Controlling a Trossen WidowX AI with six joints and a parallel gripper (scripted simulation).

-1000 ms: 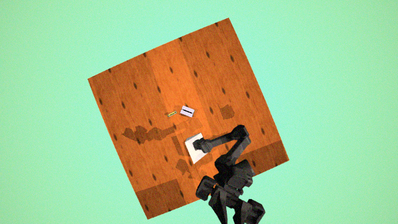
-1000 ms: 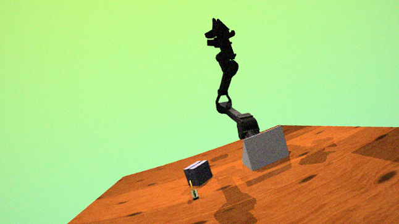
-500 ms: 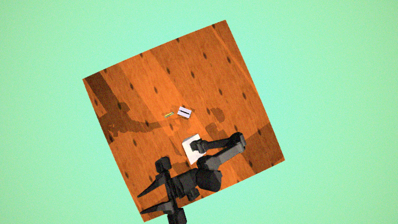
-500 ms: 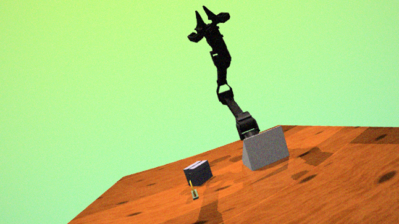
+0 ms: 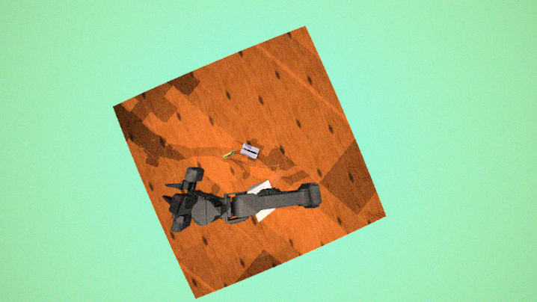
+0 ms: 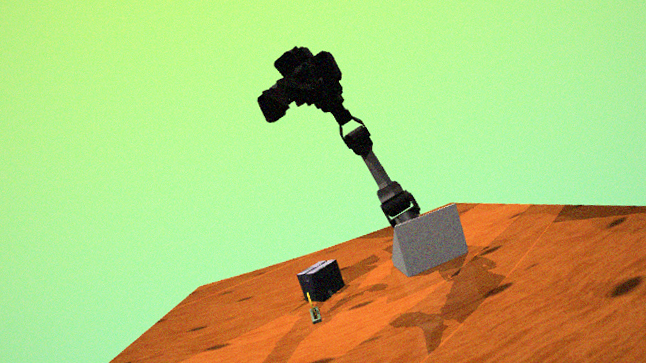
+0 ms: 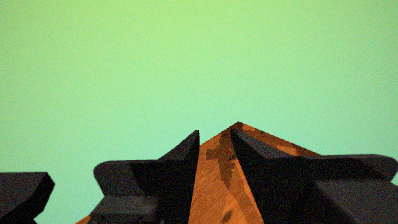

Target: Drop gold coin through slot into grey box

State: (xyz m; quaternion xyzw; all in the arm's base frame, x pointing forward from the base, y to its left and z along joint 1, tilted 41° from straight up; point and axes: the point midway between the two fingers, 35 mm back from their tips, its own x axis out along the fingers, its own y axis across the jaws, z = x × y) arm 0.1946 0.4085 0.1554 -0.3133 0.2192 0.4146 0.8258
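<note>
Right now my gripper tip is 6 cm short of the gold coin, 13 cm to the left of it and 42 cm above it.
</note>
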